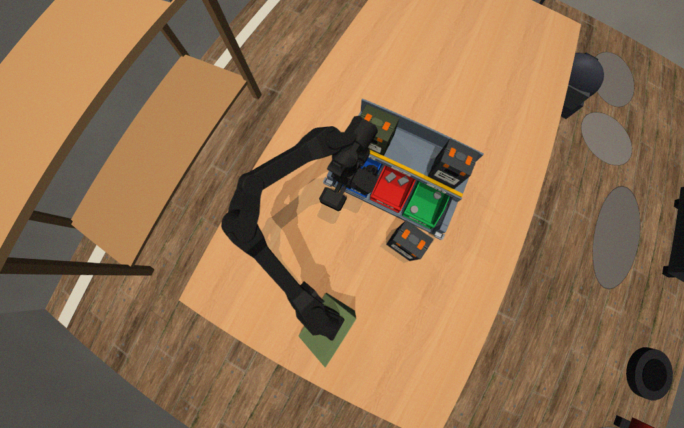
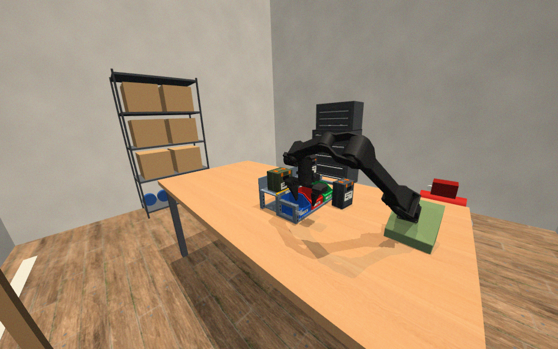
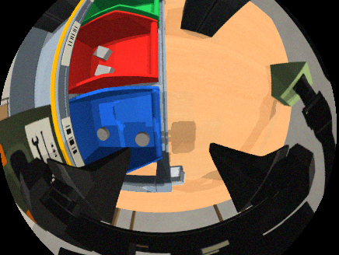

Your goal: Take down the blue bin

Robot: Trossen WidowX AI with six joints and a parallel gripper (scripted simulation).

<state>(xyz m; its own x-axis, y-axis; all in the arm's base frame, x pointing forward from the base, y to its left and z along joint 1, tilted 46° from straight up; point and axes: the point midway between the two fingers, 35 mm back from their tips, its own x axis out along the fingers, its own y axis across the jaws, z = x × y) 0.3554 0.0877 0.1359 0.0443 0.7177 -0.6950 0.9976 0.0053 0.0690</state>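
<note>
My gripper is now 80 mm short of the blue open bin, 10 mm to the left of it and 70 mm above it. Also, from my hand: olive case (160 mm ahead, 10 mm to the right, 40 mm above); red bin (90 mm ahead, 120 mm to the right, 70 mm below); green bin (90 mm ahead, 240 mm to the right, 70 mm below).
</note>
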